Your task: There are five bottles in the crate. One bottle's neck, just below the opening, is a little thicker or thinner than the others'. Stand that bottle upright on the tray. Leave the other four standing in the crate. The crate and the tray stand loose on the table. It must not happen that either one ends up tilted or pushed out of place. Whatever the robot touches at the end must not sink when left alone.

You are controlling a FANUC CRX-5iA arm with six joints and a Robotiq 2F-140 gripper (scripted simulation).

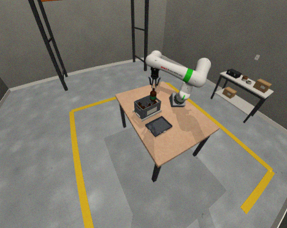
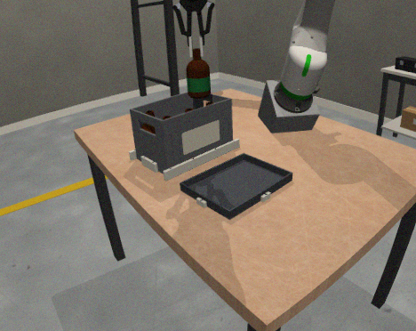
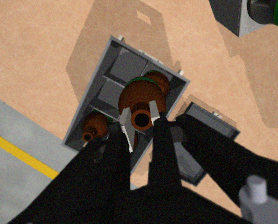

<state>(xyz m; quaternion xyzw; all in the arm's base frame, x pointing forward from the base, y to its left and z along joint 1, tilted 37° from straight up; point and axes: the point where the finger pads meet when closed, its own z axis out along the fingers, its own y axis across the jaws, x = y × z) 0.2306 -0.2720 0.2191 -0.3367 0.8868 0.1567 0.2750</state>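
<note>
Now: hand 9 cm above the bottle. Also, from my hand: dark tray 34 cm below, 26 cm to the left, 9 cm ahead; dark grey crate 27 cm below, 6 cm ahead, 2 cm to the right.
</note>
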